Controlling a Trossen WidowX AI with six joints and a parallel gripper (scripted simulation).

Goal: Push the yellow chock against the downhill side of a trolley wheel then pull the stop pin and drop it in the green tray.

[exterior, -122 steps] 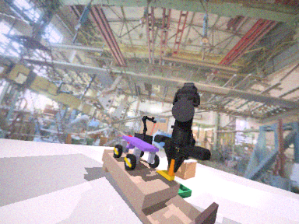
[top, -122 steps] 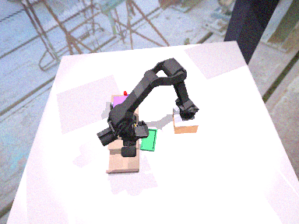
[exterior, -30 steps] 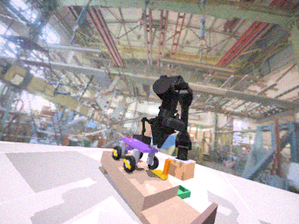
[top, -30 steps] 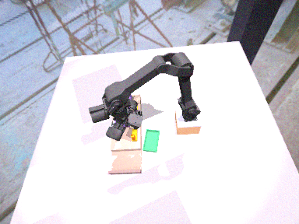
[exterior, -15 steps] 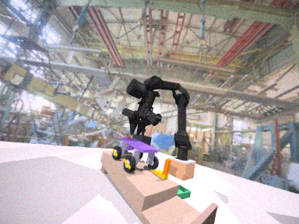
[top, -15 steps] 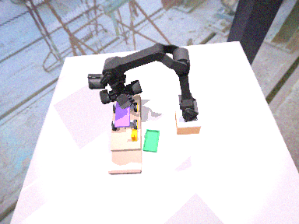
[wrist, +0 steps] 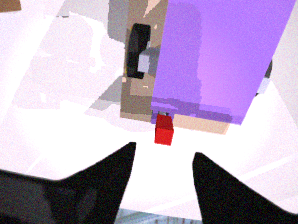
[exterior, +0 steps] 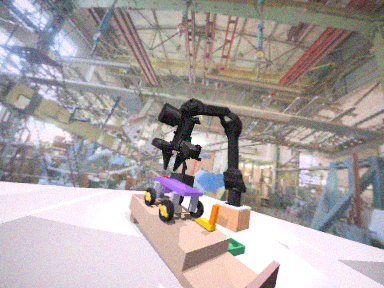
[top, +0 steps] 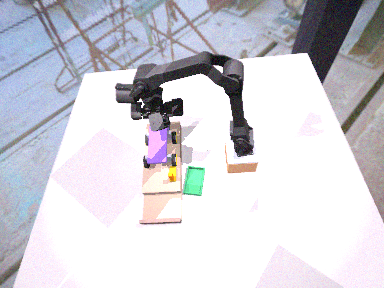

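Now: gripper tip 60 mm above the red-headed stop pin and 20 mm to the left of it. Round my gripper tip: yellow chock 190 mm to the left, 110 mm below, 10 mm behind; brown ramp 150 mm below, 90 mm to the left, 30 mm ahead; purple trolley 80 mm to the left, 80 mm below, 30 mm ahead.
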